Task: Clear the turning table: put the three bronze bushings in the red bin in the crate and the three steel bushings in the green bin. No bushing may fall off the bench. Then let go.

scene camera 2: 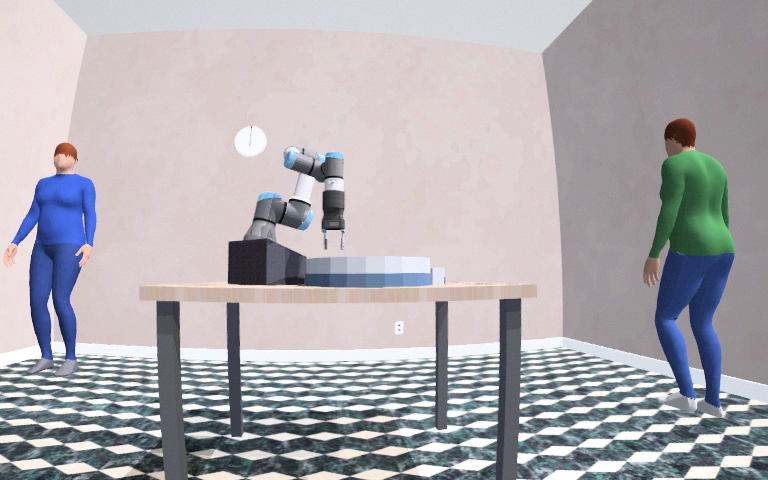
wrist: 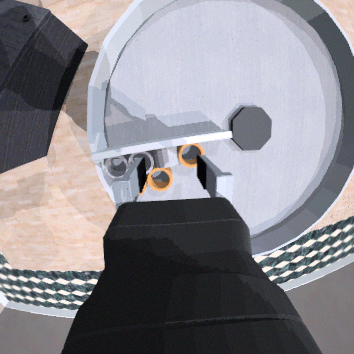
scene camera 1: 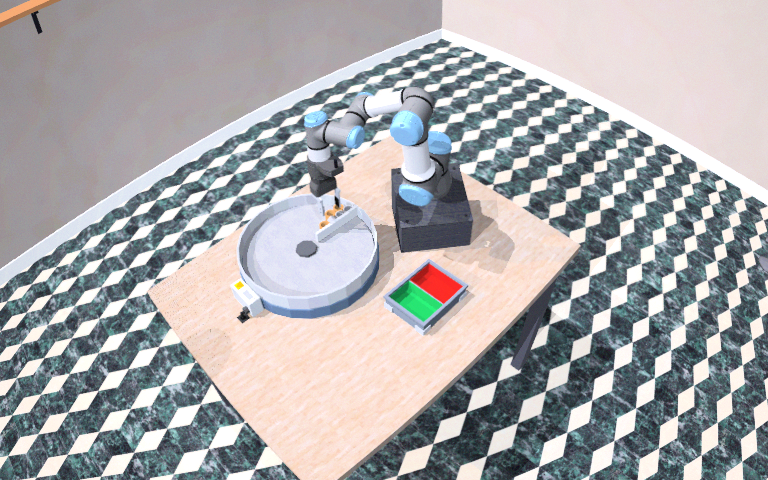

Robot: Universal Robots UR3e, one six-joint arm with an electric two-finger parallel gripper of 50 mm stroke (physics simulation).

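Places are measured from the arm's base along level axes (x ahead, y left, z up), in millimetres.
Pixels of known places: gripper, fingertip midpoint: (scene camera 2: 333,249) (wrist: 170,166) (scene camera 1: 330,209); arm's base, link origin: (scene camera 2: 259,245).
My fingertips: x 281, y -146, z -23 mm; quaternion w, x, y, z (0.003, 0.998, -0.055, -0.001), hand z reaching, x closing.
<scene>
For each thing: its top centre in the pictures, then the offset to it from my fingertips. "spot": a spot on its surface instead. Level surfaces: height alone.
- second bronze bushing, top centre: (wrist: 159,179) dx -18, dy -27, dz -44 mm
- third bronze bushing, top centre: (wrist: 133,185) dx -53, dy -29, dz -44 mm
- third steel bushing, top centre: (wrist: 165,157) dx -6, dy +2, dz -37 mm
- two-bin crate, surface spot: (scene camera 1: 444,311) spot: dx -19, dy +443, dz -102 mm
- bench, surface height: dz -122 mm
- white control box, surface spot: (scene camera 1: 247,297) spot: dx +358, dy +44, dz -64 mm
The turning table (scene camera 1: 283,266) (scene camera 2: 368,264) (wrist: 210,65) is a round grey dish with a raised rim. Against its straight fence (scene camera 1: 339,224) (wrist: 165,143), one bronze bushing (wrist: 180,155) stands nearest the hub. A second bronze bushing (wrist: 160,189) stands between the finger lines; a third bronze bushing (wrist: 143,190) is mostly hidden behind the left finger. Two steel bushings (wrist: 116,176) (wrist: 141,153) stand by the fence; a third steel bushing (wrist: 161,158) appears to lie on its side. My gripper (scene camera 1: 329,204) (scene camera 2: 334,247) (wrist: 170,166) is open and empty, above the bushings. The red bin (scene camera 1: 440,281) and green bin (scene camera 1: 415,301) look empty.
The two-bin crate (scene camera 1: 444,311) stands on the bench (scene camera 1: 317,362), right of the dish in scene camera 1. The dark base block (scene camera 1: 434,229) (scene camera 2: 247,263) (wrist: 30,90) is behind it. A white control box (scene camera 1: 247,297) adjoins the dish. Two people (scene camera 2: 65,203) (scene camera 2: 693,209) stand away from the bench.
</scene>
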